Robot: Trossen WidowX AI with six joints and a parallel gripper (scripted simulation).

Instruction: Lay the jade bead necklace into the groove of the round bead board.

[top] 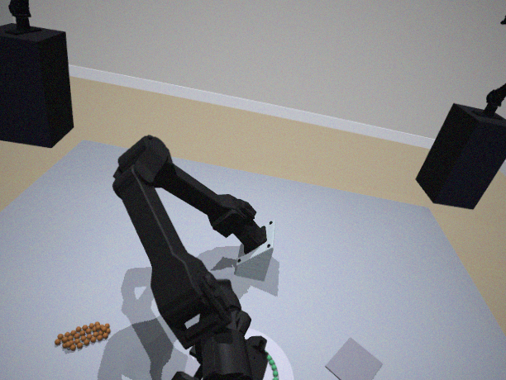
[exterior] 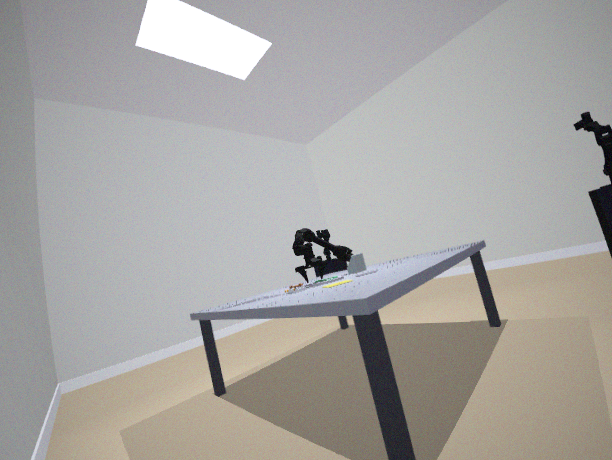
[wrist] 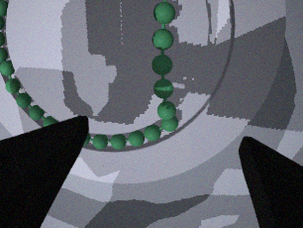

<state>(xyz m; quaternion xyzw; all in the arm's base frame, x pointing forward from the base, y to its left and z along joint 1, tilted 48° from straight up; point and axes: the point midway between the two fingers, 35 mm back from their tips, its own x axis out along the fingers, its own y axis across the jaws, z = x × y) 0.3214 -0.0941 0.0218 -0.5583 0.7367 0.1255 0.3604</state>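
Now: gripper tip 2 cm past the round bead board, 6 cm to the right of it and 1 cm above it. Also, from my gripper tip: yellow strip (17 cm ahead, 28 cm to the left, 2 cm below); flat grey square (7 cm behind, 29 cm to the left, 2 cm below).
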